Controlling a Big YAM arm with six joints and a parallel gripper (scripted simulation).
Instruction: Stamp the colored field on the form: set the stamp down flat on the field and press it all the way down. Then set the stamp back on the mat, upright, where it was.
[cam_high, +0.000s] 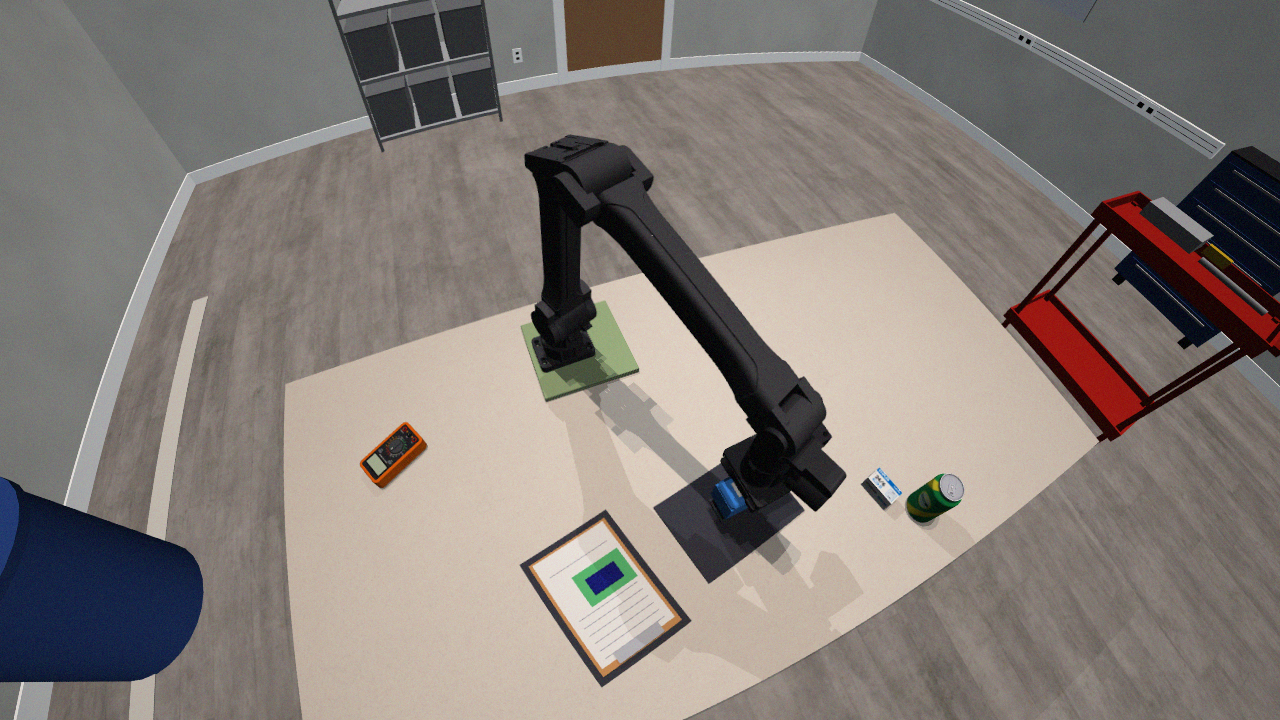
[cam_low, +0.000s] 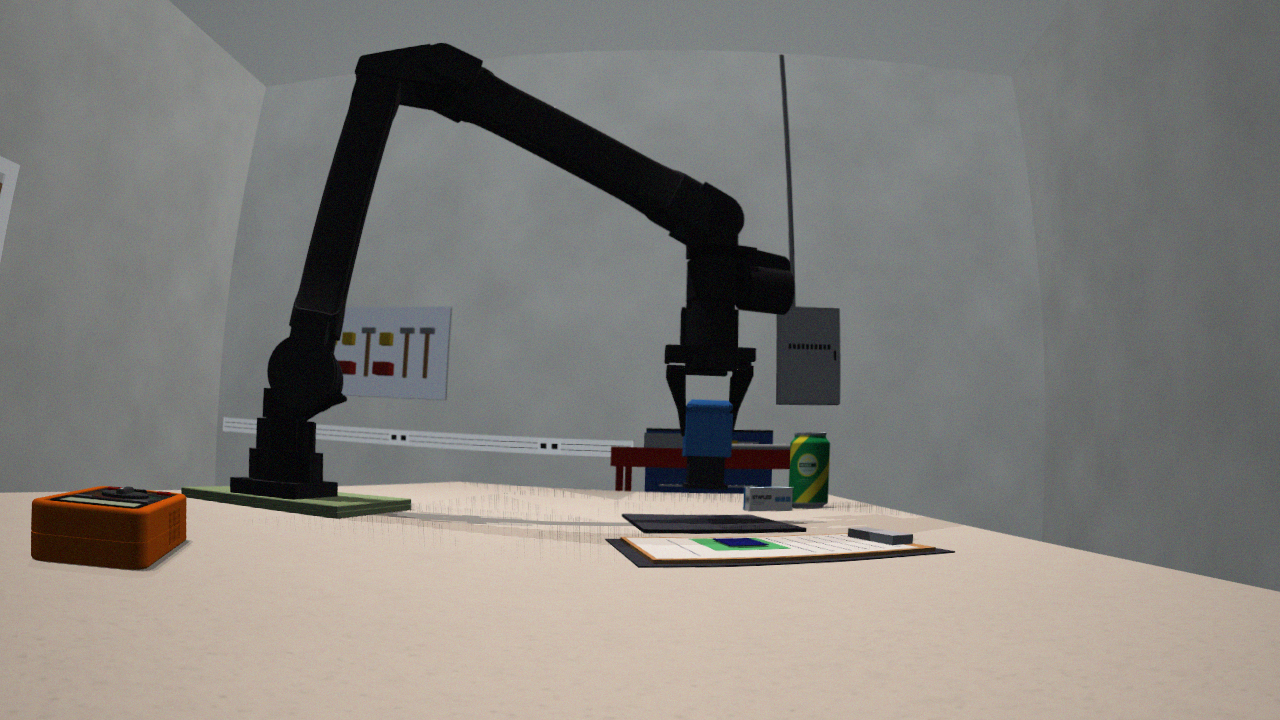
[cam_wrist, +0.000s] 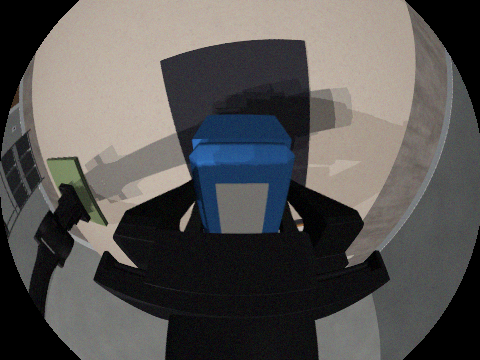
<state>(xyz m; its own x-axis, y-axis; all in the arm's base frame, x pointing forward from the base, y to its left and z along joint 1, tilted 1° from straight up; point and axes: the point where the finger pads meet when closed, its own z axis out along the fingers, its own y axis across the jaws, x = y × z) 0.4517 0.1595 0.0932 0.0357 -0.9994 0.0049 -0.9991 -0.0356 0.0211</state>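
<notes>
The blue stamp is 20 mm below my hand. Round my hand: dark mat 110 mm below; clipboard 60 mm ahead, 260 mm to the right, 110 mm below; stamp base 50 mm below.
</notes>
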